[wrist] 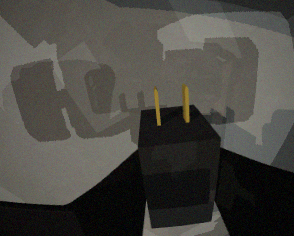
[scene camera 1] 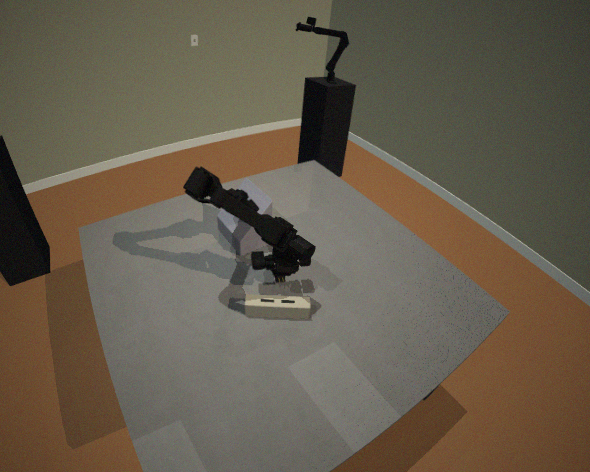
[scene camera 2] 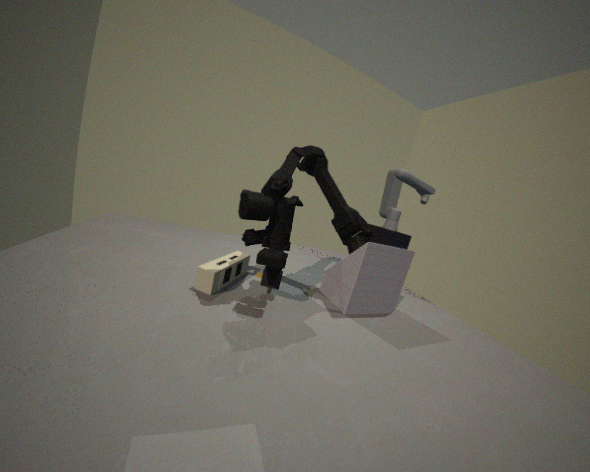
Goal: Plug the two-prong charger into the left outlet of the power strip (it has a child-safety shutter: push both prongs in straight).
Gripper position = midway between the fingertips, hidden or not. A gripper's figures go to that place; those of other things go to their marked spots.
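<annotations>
I see my gripper (wrist: 172, 152), which is 0.10 m from the lens. A black two-prong charger (wrist: 179, 150) is in view as well, and the charger is 0.07 m from the lens.
</annotations>
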